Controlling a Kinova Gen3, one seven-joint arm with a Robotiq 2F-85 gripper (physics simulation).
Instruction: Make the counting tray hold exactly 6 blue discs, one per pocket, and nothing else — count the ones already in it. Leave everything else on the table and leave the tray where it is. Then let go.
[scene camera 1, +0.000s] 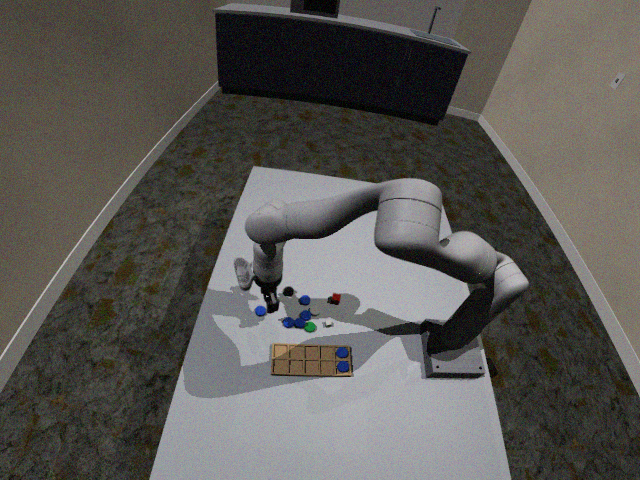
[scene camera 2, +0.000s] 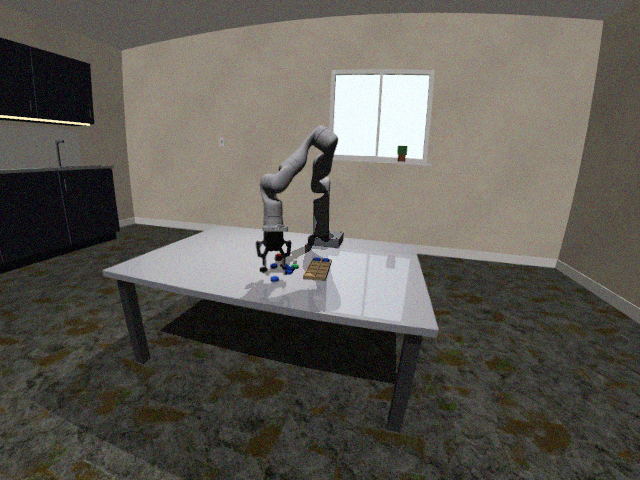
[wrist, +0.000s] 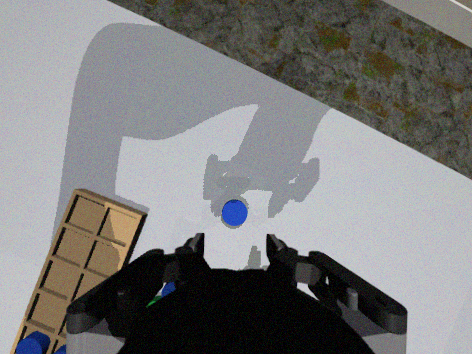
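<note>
The wooden counting tray (scene camera 1: 310, 374) (scene camera 2: 316, 269) (wrist: 66, 242) has ten pockets. Two blue discs (scene camera 1: 342, 352) (scene camera 1: 342, 366) fill the pockets at its right end in scene camera 1; the other eight are empty. A lone blue disc (scene camera 1: 260, 311) (scene camera 2: 274, 279) (wrist: 234, 213) lies flat near the table's left edge. My gripper (scene camera 1: 271, 308) (scene camera 2: 274, 269) (wrist: 235, 242) is open and empty, above the table beside it; in the wrist view the disc shows just beyond the fingertips. Other blue discs (scene camera 1: 305, 299) (scene camera 1: 305, 315) (scene camera 1: 288, 322) (scene camera 1: 299, 323) lie loose behind the tray, the last three close together.
A green disc (scene camera 1: 310, 327) touches or nearly touches the blue cluster. A black round piece (scene camera 1: 288, 291), a red piece (scene camera 1: 336, 297) and a small white piece (scene camera 1: 328, 323) lie nearby. The arm's base (scene camera 1: 454, 361) stands right of the tray.
</note>
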